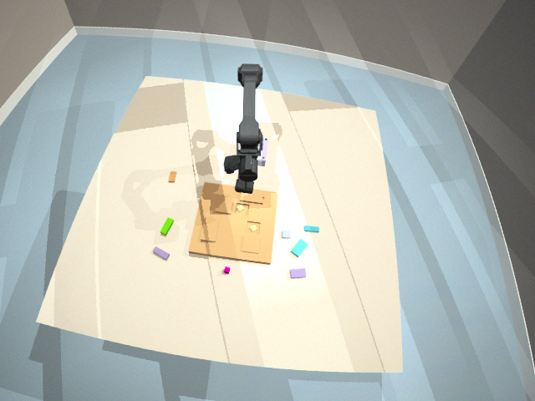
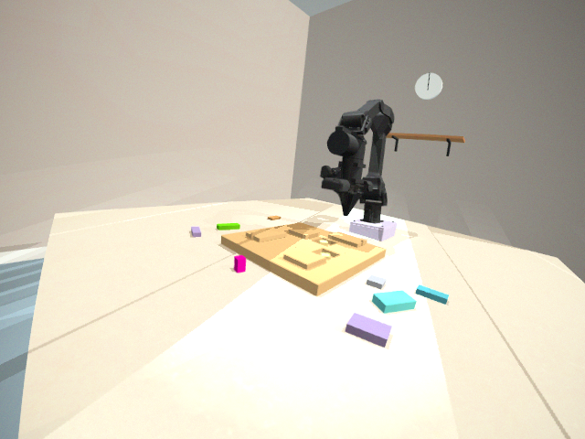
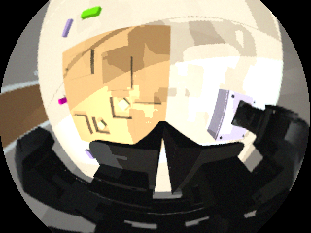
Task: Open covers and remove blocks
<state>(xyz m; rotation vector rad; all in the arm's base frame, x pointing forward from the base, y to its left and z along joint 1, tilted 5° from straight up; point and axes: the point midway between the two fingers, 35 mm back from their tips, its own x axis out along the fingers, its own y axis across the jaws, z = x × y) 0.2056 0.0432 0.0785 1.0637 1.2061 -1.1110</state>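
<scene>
Right now the tan puzzle board is 13 cm ahead of my gripper tip, 1 cm to the right of it and 6 cm below it. Round my gripper tip: cyan block 17 cm ahead, 26 cm to the left, 7 cm below; grey cube 13 cm ahead, 20 cm to the left, 8 cm below; orange block 2 cm ahead, 31 cm to the right, 8 cm below.
</scene>
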